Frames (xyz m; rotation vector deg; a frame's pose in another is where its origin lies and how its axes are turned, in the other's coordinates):
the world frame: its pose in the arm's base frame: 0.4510 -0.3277 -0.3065 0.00 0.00 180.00
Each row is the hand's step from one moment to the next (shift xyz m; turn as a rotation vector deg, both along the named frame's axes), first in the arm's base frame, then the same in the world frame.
Working: the arm's base frame: its pose in the world frame: 0.4510 -0.3277 0.3065 0.00 0.00 180.00

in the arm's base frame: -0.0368 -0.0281 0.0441 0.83 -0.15 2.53
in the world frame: 0.0368 0.0281 0.0441 -0.83 0.15 2.53
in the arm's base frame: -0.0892 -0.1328 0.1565 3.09 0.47 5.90
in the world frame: 0.0892 0.1328 0.1565 -3.09 -0.47 5.90
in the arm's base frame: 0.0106 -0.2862 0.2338 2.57 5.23 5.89
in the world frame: -0.0106 0.2862 0.2338 -2.57 -5.23 5.89
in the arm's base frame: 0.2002 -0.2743 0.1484 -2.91 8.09 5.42
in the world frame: -0.2002 0.2743 0.1484 2.91 -8.09 5.42
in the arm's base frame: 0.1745 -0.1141 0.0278 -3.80 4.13 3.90
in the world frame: -0.1745 0.1141 0.0278 3.80 -4.13 3.90
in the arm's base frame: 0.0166 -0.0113 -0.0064 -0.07 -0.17 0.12
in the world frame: -0.0166 0.0113 -0.0064 0.07 0.17 0.12
